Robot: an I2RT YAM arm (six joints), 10 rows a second.
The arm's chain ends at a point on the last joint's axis. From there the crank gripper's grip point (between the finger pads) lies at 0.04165 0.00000 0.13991 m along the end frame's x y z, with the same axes.
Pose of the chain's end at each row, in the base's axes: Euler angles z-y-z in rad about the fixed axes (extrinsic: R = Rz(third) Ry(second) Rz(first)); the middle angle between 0 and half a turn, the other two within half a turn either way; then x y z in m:
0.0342 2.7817 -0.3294 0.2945 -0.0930 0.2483
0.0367 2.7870 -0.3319 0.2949 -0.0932 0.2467
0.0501 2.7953 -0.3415 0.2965 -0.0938 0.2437
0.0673 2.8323 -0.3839 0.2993 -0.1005 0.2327
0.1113 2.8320 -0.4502 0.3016 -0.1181 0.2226
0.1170 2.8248 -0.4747 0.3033 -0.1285 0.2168
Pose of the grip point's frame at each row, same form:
0.0342 2.7817 -0.3294 0.3047 -0.0950 0.1027
0.0367 2.7870 -0.3319 0.3044 -0.0949 0.1010
0.0501 2.7953 -0.3415 0.3051 -0.0946 0.0980
0.0673 2.8323 -0.3839 0.3031 -0.0990 0.0868
0.1113 2.8320 -0.4502 0.3065 -0.1153 0.0767
0.1170 2.8248 -0.4747 0.3093 -0.1261 0.0710

